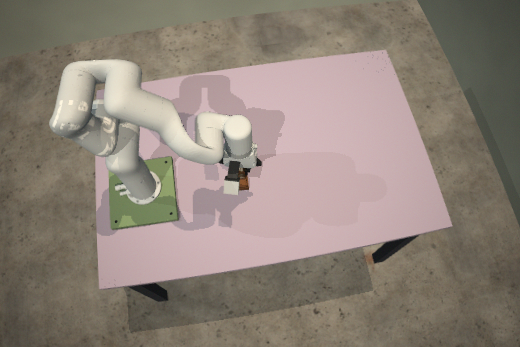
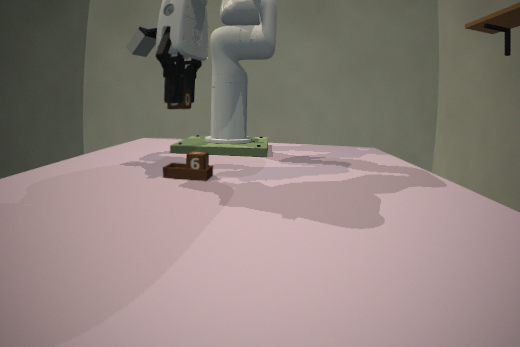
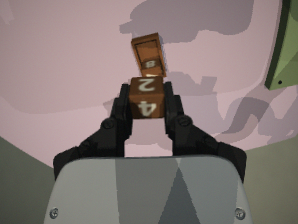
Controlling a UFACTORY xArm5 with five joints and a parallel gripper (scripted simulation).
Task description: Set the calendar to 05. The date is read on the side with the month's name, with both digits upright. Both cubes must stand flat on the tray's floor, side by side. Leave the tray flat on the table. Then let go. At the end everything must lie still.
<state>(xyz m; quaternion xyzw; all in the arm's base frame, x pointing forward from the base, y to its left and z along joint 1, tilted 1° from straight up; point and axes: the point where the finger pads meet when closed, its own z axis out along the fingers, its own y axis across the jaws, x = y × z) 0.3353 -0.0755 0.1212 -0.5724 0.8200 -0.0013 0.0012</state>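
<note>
The brown calendar tray is 13 cm below my hand and 2 cm to the left of it. From my hand the other things lie so: cube 2 cm below.
</note>
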